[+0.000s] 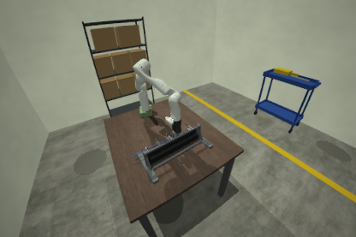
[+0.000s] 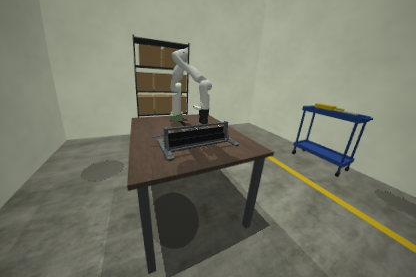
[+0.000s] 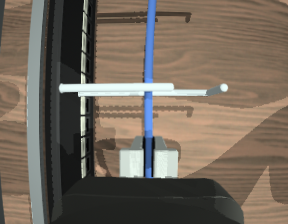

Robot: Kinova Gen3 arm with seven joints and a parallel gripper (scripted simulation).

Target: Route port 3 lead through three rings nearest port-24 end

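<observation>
My hand is 70 mm short of the patch-panel rack, 50 mm to the left of it and 10 mm above it.
</observation>
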